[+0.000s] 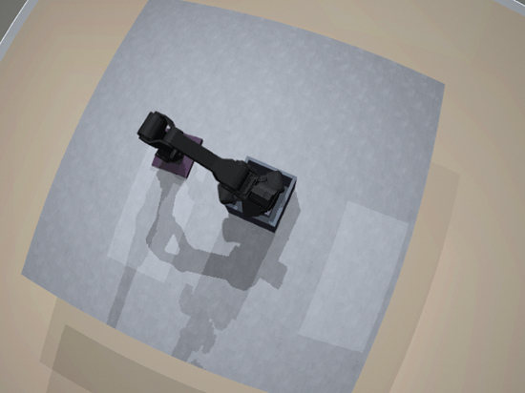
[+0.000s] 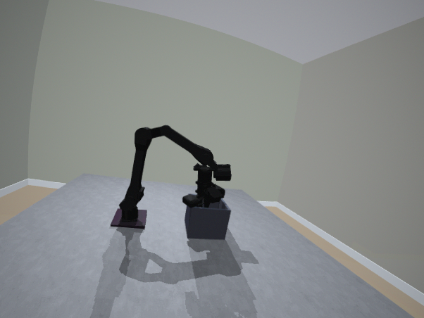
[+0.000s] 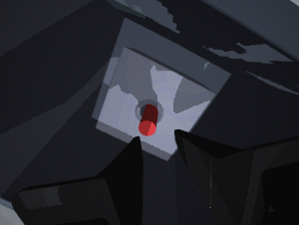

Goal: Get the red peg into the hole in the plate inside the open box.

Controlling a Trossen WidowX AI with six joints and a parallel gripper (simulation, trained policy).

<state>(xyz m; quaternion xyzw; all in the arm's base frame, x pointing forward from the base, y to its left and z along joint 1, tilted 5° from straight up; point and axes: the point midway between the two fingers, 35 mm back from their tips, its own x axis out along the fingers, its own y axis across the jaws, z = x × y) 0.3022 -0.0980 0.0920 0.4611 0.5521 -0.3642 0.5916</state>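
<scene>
Right now the red peg is 40 mm below my gripper tip, 10 mm to the right of it and 10 mm ahead of it. Also, from my gripper tip: light grey plate: 40 mm below, 10 mm to the right, 10 mm ahead.
</scene>
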